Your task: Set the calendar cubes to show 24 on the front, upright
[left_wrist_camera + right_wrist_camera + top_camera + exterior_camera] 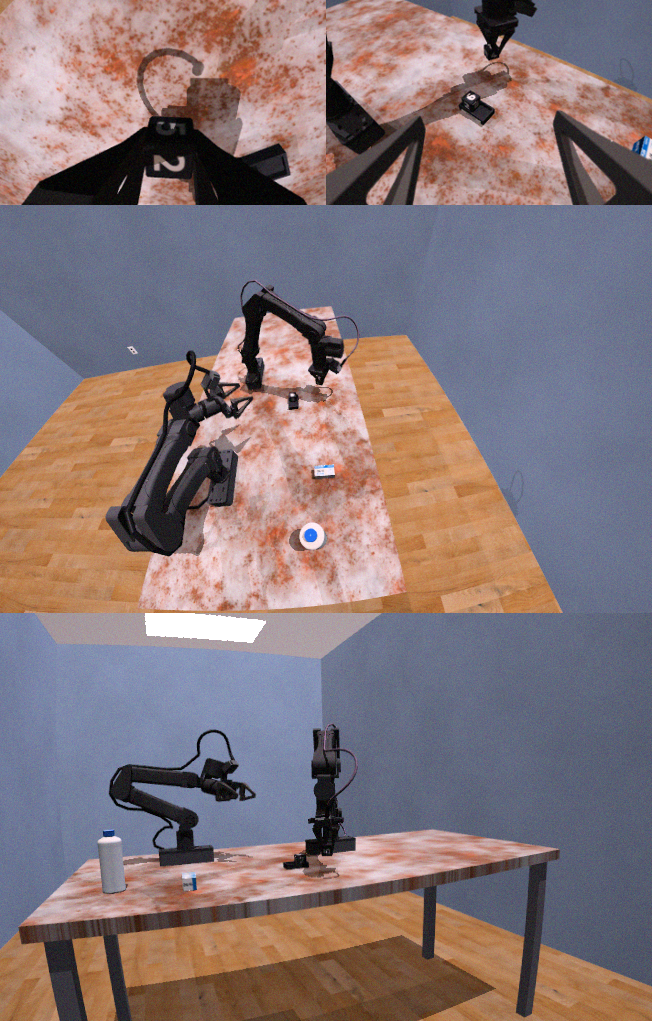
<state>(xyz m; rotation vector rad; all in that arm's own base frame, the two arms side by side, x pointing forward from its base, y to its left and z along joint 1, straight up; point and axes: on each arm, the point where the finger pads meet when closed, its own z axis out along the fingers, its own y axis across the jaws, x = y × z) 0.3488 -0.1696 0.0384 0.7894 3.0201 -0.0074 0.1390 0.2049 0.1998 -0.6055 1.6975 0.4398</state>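
My left hand is 14 cm past the black tray, 7 cm to the left of it and 7 cm above it. The rest, counted from my left hand: white box 1 cm ahead, 41 cm to the right, 6 cm below; white bottle 2 cm behind, 62 cm to the right.
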